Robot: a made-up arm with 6 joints.
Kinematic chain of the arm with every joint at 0, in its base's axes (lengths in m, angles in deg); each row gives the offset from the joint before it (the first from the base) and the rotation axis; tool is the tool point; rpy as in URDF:
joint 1: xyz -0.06 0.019 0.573 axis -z
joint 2: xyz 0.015 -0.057 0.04 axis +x
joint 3: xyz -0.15 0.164 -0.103 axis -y
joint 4: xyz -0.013 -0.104 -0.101 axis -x
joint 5: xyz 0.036 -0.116 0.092 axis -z
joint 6: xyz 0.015 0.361 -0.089 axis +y
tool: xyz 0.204 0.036 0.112 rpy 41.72 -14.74 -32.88
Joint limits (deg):
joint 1: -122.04..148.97
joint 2: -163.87..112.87
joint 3: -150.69..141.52
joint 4: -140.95..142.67
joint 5: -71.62..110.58
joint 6: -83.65..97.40
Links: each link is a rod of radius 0.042 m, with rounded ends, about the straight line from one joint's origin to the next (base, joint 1, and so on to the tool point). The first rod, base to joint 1, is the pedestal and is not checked.
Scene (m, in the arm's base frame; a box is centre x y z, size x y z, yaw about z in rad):
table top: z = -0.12
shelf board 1: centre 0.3 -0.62 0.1 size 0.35 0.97 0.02 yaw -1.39
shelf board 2: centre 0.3 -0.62 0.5 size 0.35 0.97 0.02 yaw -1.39
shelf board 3: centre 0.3 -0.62 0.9 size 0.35 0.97 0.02 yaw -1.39
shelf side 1: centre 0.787 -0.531 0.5 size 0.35 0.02 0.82 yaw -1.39
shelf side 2: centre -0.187 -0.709 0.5 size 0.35 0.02 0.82 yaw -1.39
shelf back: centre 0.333 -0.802 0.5 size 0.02 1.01 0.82 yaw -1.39
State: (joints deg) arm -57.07 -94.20 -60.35 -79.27 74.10 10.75
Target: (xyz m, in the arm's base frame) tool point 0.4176 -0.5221 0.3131
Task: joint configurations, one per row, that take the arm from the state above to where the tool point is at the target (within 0.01 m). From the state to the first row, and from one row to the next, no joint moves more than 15 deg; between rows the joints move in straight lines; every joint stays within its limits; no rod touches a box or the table.
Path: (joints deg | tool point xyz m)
1: -51.47 -95.08 -55.98 -77.17 60.16 4.92 | 0.4391 -0.4113 0.7272
2: -45.87 -95.97 -51.62 -75.08 46.22 -0.91 | 0.4056 -0.2980 0.7191
3: -46.36 -83.51 -51.25 -79.97 46.19 5.71 | 0.4216 -0.3200 0.5873
4: -46.86 -71.06 -50.88 -84.86 46.17 12.34 | 0.4111 -0.3118 0.4472
5: -47.35 -58.60 -50.51 -89.74 46.15 18.96 | 0.3720 -0.2725 0.3131
6: -51.46 -61.47 -53.21 -90.34 57.25 19.63 | 0.3972 -0.3564 0.2989
7: -55.58 -64.34 -55.91 -90.94 68.34 20.29 | 0.4126 -0.4408 0.2995
8: -59.69 -67.21 -58.61 -91.54 79.43 20.96 | 0.4176 -0.5221 0.3131

